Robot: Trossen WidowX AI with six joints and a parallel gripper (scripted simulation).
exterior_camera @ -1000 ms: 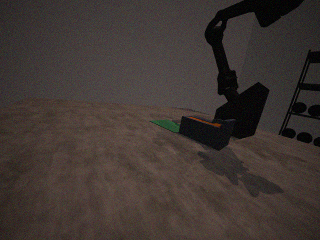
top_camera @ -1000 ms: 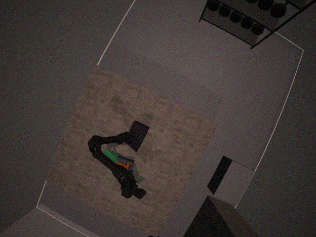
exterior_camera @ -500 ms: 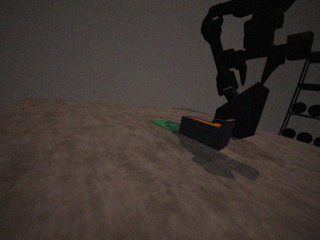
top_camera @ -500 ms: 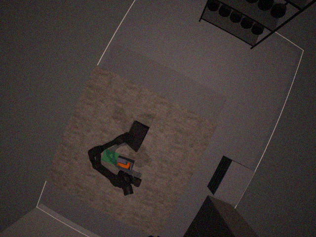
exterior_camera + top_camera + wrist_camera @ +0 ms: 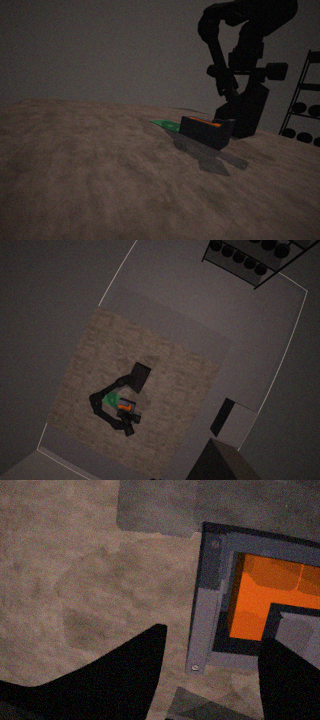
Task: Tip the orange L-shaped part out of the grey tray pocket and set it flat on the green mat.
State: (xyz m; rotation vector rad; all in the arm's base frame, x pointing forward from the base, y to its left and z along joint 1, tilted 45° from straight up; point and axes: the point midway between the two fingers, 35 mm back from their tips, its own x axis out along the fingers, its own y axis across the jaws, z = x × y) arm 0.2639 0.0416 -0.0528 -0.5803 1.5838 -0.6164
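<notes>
The orange L-shaped part lies 10 mm behind my gripper tip, 60 mm to the right of it and 90 mm below it. Round my gripper tip: green mat (220 mm to the right, 160 mm below).
</notes>
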